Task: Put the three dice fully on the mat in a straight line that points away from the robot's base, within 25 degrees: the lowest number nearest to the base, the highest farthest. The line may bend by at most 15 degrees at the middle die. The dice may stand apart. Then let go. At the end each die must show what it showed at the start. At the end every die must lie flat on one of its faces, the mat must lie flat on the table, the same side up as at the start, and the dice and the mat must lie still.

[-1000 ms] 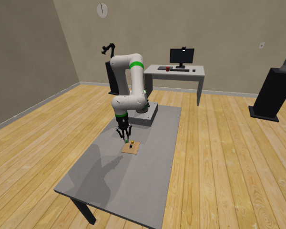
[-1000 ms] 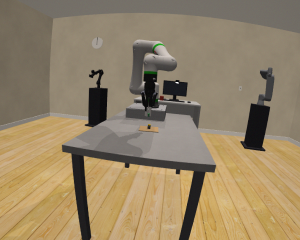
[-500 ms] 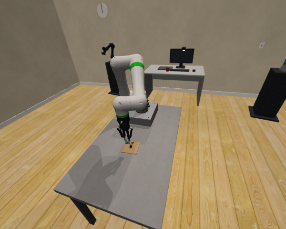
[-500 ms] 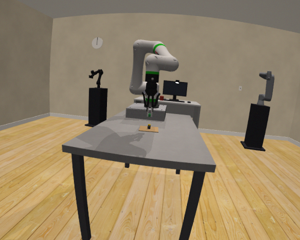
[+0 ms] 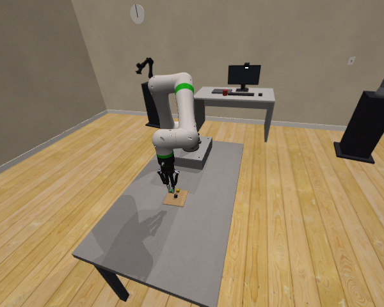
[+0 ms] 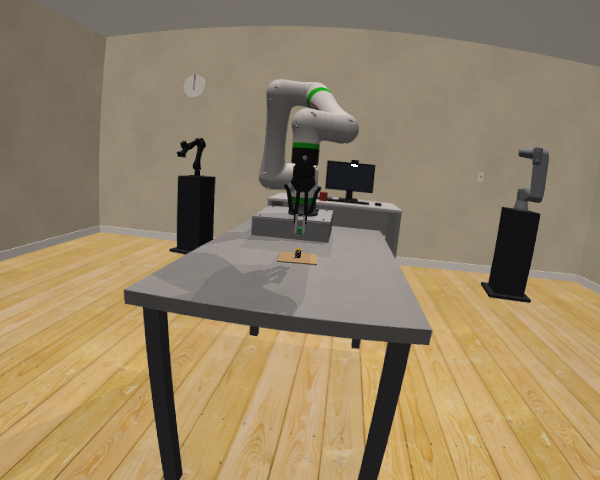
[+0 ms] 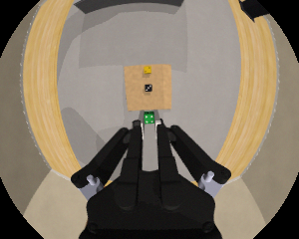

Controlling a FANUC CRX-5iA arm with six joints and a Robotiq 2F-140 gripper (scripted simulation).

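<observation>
Right now the black die is 13 cm below my hand, 5 cm behind it and 1 cm to the right of it. Round my hand: tan mat 14 cm below, 5 cm behind, 1 cm to the right; green die 2 cm below; yellow die 13 cm below, 10 cm behind, 3 cm to the right.
</observation>
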